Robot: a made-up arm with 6 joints.
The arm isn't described. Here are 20 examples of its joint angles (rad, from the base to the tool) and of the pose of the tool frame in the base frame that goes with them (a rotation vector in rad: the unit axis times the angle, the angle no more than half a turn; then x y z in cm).
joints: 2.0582 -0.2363 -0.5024 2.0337 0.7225 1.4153
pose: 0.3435 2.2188 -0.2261 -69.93 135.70 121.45
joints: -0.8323 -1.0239 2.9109 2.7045 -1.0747 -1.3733
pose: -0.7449 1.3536 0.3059 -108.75 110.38 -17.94
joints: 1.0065 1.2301 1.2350 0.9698 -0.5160 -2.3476
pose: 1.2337 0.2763 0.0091 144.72 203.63 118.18
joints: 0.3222 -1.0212 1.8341 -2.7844 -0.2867 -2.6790
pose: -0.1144 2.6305 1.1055 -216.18 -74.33 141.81
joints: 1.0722 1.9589 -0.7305 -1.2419 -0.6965 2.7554
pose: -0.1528 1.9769 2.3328 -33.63 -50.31 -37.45
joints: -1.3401 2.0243 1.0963 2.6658 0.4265 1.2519
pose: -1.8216 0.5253 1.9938 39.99 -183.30 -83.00
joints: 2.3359 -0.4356 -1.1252 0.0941 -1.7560 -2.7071
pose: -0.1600 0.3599 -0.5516 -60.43 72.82 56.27
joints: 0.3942 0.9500 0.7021 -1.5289 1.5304 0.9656
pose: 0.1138 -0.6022 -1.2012 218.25 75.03 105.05
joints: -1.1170 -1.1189 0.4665 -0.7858 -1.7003 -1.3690
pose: 1.3200 -0.4400 -0.6677 -29.43 69.64 266.49
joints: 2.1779 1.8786 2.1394 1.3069 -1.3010 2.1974
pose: 2.3127 1.1813 -0.5359 -119.62 203.45 108.10
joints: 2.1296 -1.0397 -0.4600 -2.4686 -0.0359 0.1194
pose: 1.7463 2.2022 1.0018 -33.24 65.07 224.81
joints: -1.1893 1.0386 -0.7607 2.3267 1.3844 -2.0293
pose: 1.8924 1.0387 0.1659 21.06 -40.25 -44.29
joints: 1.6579 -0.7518 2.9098 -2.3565 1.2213 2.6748
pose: 2.7389 -1.0448 -0.0883 31.24 -182.11 40.88
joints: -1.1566 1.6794 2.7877 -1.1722 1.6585 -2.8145
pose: -0.7306 1.0440 -2.7714 43.23 -129.27 227.75
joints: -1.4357 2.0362 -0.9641 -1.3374 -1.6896 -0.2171
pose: -1.4314 -0.5921 0.1230 -2.65 79.55 9.71
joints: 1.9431 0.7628 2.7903 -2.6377 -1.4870 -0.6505
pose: 0.2564 -0.4423 -1.8931 11.58 -31.58 267.76
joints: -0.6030 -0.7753 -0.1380 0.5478 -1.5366 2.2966
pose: -1.5862 1.3271 0.7760 58.41 -47.35 231.58
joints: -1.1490 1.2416 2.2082 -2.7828 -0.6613 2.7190
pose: -1.0298 -1.6917 -0.4550 59.72 -138.91 258.37
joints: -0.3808 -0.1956 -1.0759 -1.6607 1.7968 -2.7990
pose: -1.4307 2.2995 -0.2803 93.99 -53.01 42.16
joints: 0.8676 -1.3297 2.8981 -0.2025 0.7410 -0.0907
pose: -0.3233 0.8447 0.4691 -74.67 -99.74 -63.83
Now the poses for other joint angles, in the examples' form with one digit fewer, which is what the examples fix.
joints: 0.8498 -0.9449 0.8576 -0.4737 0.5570 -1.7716
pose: -1.874 0.463 -1.689 -69.4 -89.3 285.7
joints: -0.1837 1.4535 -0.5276 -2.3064 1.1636 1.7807
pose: -0.823 1.986 -1.133 29.0 -17.9 -66.7
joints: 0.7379 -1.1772 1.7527 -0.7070 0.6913 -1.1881
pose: -0.760 0.940 -1.350 -167.2 -164.4 123.9
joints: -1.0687 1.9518 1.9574 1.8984 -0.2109 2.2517
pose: 1.748 -1.601 -1.050 112.6 -222.6 67.2
